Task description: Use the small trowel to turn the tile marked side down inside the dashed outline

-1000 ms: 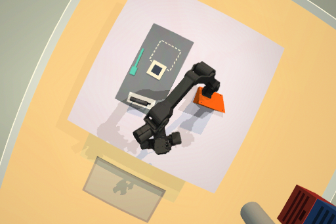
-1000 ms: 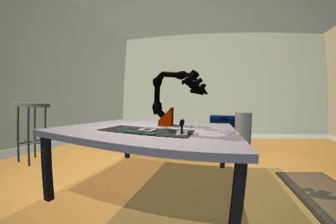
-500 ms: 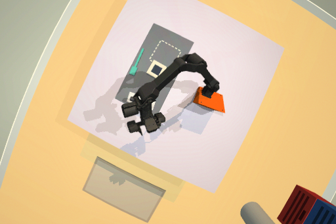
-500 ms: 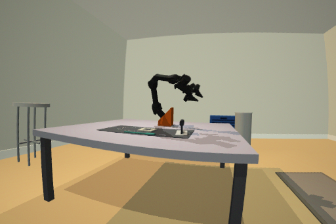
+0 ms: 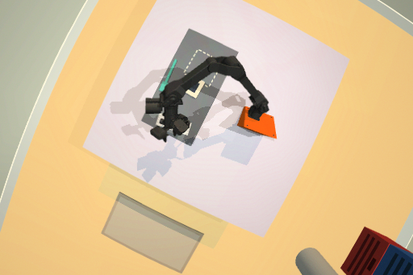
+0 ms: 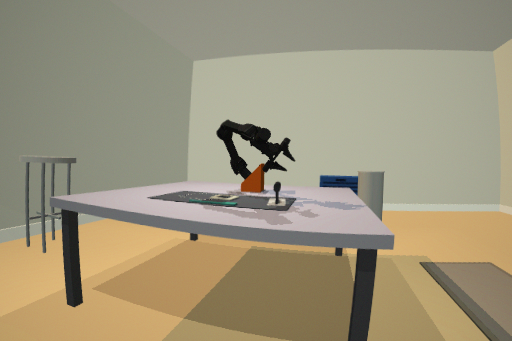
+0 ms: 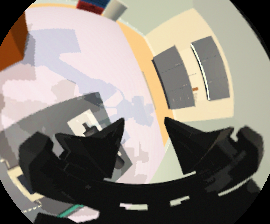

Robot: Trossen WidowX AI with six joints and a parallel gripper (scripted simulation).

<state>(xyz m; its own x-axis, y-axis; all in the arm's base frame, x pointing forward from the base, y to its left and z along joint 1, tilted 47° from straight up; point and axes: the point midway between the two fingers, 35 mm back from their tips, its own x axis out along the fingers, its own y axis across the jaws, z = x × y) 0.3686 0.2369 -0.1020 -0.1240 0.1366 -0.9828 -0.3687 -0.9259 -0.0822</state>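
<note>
Right now my gripper tip is 20 mm short of the tile, 310 mm to the left of it and 160 mm above it. Round my gripper tip: dark grey mat (30 mm ahead, 310 mm to the right, 180 mm below); teal trowel (170 mm ahead, 300 mm to the right, 160 mm below).
</note>
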